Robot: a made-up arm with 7 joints. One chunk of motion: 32 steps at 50 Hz.
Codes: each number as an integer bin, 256 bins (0 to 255) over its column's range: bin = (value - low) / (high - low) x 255, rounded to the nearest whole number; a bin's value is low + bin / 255 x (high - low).
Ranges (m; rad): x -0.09..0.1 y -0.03..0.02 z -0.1..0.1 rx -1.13..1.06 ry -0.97..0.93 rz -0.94..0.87
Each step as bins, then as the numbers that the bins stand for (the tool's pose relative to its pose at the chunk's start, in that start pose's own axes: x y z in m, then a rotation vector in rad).
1 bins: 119 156 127 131 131 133
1 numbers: -0.0013 0.0006 -0.0004 -0.0049 0.0061 0.0040
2 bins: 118 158 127 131 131 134
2 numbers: -0.0021 0.0010 -0.0004 -0.0049 0.0061 0.0111
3 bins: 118 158 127 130 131 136
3 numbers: -0.0021 0.0010 -0.0004 -0.0135 0.0061 0.0253
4 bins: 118 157 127 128 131 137
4 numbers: -0.0021 0.0008 -0.0004 -0.0307 0.0061 0.0324
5 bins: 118 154 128 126 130 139
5 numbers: -0.0021 0.0002 0.0004 -0.0479 -0.0014 0.0466
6 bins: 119 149 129 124 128 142
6 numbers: -0.0013 -0.0008 0.0012 -0.0651 -0.0163 0.0679
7 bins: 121 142 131 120 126 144
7 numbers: 0.0002 -0.0022 0.0027 -0.0994 -0.0312 0.0821
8 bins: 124 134 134 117 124 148
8 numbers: 0.0024 -0.0037 0.0051 -0.1252 -0.0461 0.1105
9 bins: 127 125 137 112 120 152
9 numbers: 0.0046 -0.0055 0.0075 -0.1681 -0.0759 0.1389
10 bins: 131 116 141 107 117 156
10 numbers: 0.0076 -0.0073 0.0106 -0.2111 -0.0982 0.1673
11 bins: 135 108 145 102 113 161
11 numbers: 0.0106 -0.0088 0.0137 -0.2540 -0.1280 0.2028
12 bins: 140 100 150 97 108 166
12 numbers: 0.0143 -0.0104 0.0176 -0.2969 -0.1653 0.2383
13 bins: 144 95 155 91 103 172
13 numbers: 0.0173 -0.0114 0.0216 -0.3485 -0.2025 0.2809
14 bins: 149 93 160 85 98 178
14 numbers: 0.0210 -0.0118 0.0255 -0.4000 -0.2398 0.3235
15 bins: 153 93 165 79 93 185
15 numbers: 0.0240 -0.0118 0.0294 -0.4515 -0.2771 0.3731
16 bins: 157 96 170 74 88 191
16 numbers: 0.0270 -0.0112 0.0333 -0.4945 -0.3143 0.4157
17 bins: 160 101 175 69 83 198
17 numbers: 0.0292 -0.0102 0.0373 -0.5374 -0.3516 0.4654
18 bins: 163 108 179 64 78 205
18 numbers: 0.0315 -0.0088 0.0404 -0.5804 -0.3888 0.5151
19 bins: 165 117 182 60 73 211
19 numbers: 0.0329 -0.0071 0.0427 -0.6147 -0.4261 0.5577
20 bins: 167 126 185 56 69 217
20 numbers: 0.0344 -0.0053 0.0451 -0.6491 -0.4559 0.6003
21 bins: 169 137 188 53 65 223
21 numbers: 0.0359 -0.0031 0.0475 -0.6748 -0.4857 0.6429
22 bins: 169 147 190 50 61 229
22 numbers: 0.0359 -0.0012 0.0490 -0.7006 -0.5155 0.6855
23 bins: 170 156 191 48 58 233
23 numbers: 0.0367 0.0006 0.0498 -0.7178 -0.5378 0.7138
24 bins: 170 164 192 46 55 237
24 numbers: 0.0367 0.0022 0.0506 -0.7349 -0.5602 0.7422
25 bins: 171 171 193 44 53 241
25 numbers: 0.0374 0.0035 0.0514 -0.7521 -0.5751 0.7706
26 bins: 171 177 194 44 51 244
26 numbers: 0.0374 0.0047 0.0522 -0.7521 -0.5900 0.7919
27 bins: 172 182 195 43 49 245
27 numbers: 0.0382 0.0057 0.0529 -0.7607 -0.6049 0.7990
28 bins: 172 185 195 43 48 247
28 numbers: 0.0382 0.0063 0.0529 -0.7607 -0.6124 0.8132
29 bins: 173 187 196 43 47 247
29 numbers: 0.0389 0.0067 0.0537 -0.7607 -0.6198 0.8132
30 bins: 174 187 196 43 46 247
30 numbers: 0.0396 0.0067 0.0537 -0.7607 -0.6273 0.8132
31 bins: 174 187 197 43 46 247
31 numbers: 0.0396 0.0067 0.0545 -0.7607 -0.6273 0.8132
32 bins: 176 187 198 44 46 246
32 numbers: 0.0411 0.0067 0.0553 -0.7521 -0.6273 0.8061
